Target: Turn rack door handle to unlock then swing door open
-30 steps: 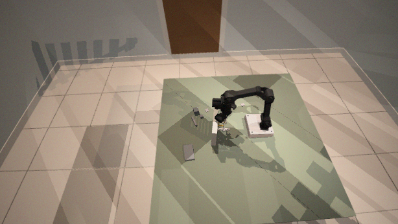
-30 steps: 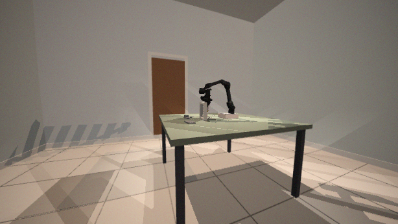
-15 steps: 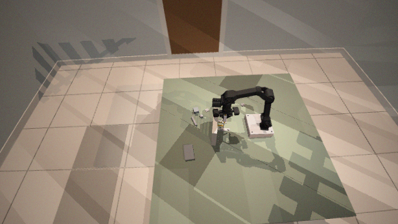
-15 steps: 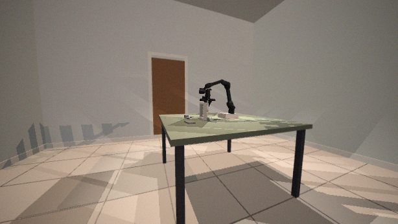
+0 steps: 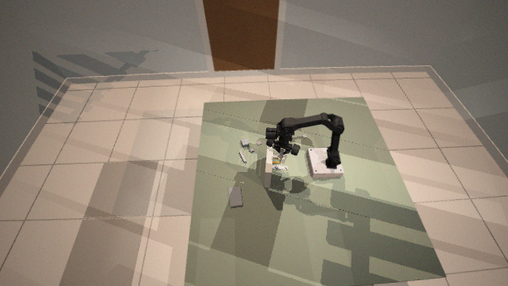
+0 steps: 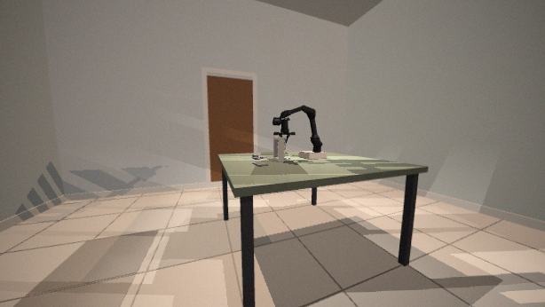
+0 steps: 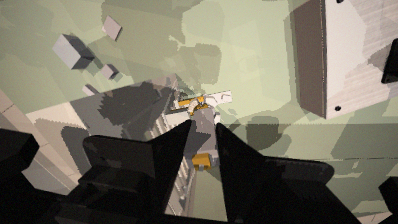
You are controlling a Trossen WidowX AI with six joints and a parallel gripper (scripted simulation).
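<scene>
The door handle lies 10 mm to the left of my gripper tip and 30 mm below it. From my gripper tip the other things lie so: flat grey slab (250 mm ahead, 240 mm to the left, 130 mm below); grey block (240 mm ahead, 140 mm to the right, 120 mm below); short bar (250 mm ahead, 40 mm to the right, 130 mm below).
</scene>
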